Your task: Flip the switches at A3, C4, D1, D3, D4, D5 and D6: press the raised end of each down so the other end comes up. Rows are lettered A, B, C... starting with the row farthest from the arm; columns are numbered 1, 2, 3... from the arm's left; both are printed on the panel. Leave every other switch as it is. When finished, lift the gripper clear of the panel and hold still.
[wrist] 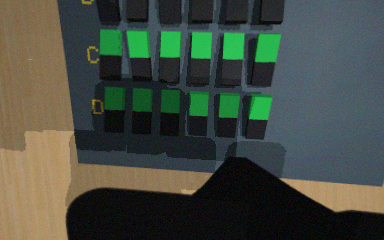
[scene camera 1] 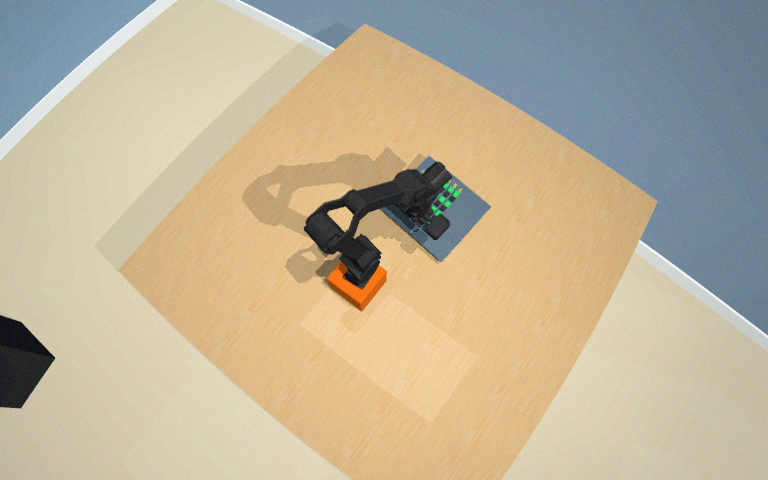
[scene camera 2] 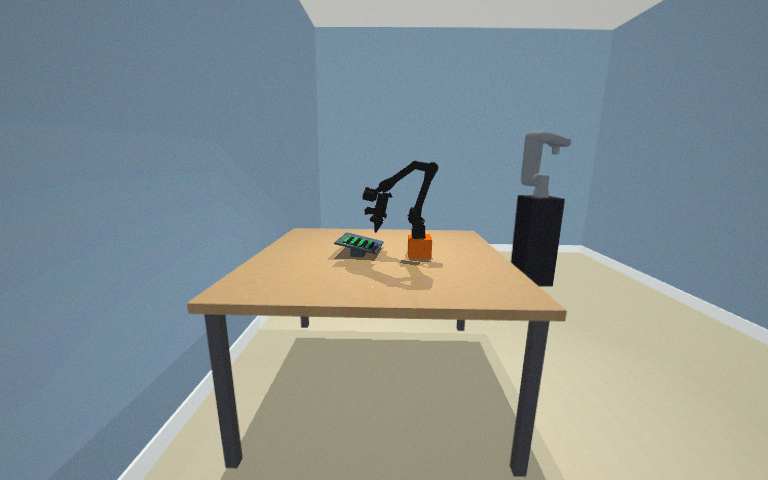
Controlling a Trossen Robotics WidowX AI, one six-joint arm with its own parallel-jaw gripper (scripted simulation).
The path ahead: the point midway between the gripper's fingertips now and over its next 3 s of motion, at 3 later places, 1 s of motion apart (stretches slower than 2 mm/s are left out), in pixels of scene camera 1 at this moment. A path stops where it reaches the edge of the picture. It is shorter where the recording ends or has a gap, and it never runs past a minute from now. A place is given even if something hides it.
My gripper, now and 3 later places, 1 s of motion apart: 419,217; 430,220; 429,222; 429,222
